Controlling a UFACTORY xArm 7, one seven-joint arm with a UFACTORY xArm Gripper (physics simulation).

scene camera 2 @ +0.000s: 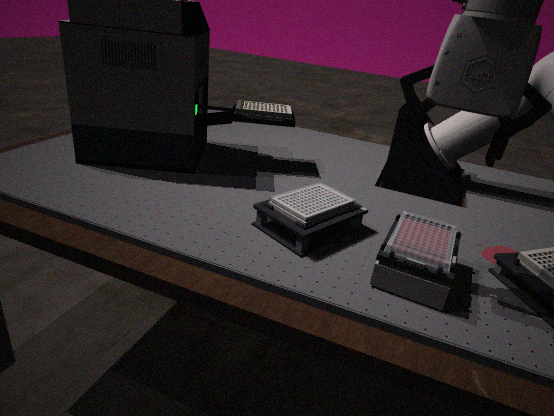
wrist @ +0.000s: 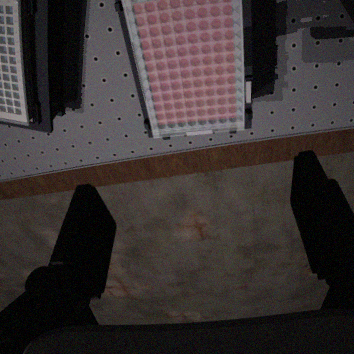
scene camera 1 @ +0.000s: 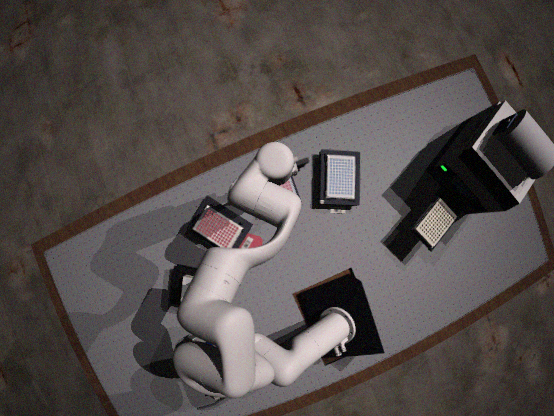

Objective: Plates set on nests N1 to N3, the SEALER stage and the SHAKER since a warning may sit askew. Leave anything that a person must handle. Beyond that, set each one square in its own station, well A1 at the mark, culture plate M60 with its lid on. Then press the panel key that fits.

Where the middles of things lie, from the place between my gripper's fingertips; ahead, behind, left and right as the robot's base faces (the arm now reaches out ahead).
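Shaker station [scene camera 2: 409,278]: my hand 10 mm past it, 160 mm above it. Cream plate [scene camera 1: 433,225]: 410 mm to the right of my hand, 280 mm behind, 70 mm below. Nearest to my hand of the things named here, going by their middles: shaker station.
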